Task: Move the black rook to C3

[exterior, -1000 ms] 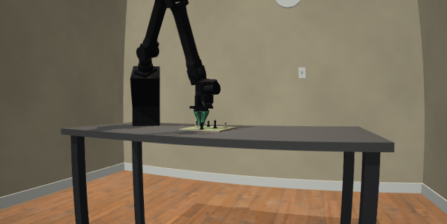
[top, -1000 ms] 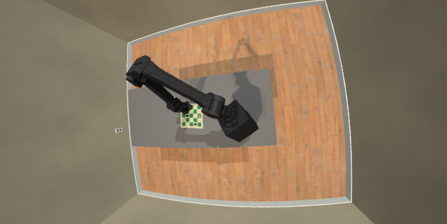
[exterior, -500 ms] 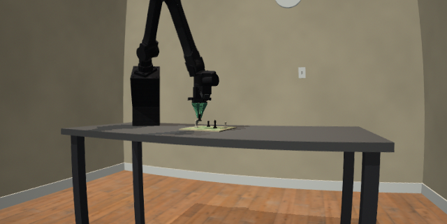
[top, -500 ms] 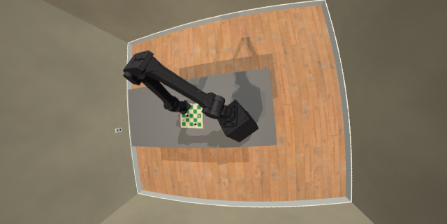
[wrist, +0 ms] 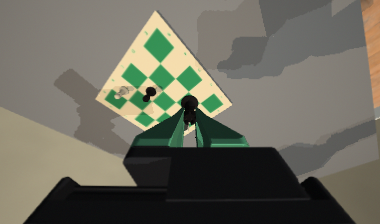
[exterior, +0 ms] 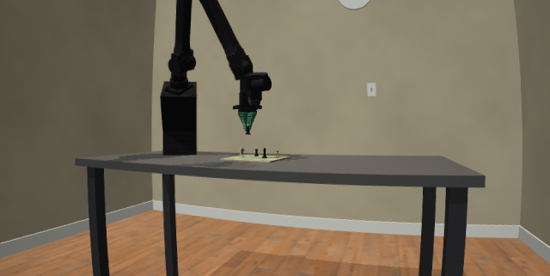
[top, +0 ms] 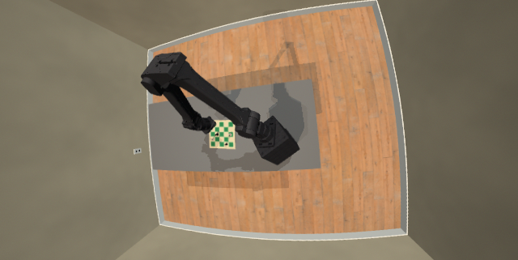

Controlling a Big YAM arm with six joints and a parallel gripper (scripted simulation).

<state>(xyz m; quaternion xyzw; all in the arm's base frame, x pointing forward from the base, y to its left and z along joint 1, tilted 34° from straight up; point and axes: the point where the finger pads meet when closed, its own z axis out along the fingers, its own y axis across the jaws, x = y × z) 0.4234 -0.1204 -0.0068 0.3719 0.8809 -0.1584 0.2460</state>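
Now: the chessboard 10 mm ahead of my hand, 80 mm to the left of it and 120 mm below it. Round my hand: black pawn: 20 mm behind, 160 mm to the left, 110 mm below.
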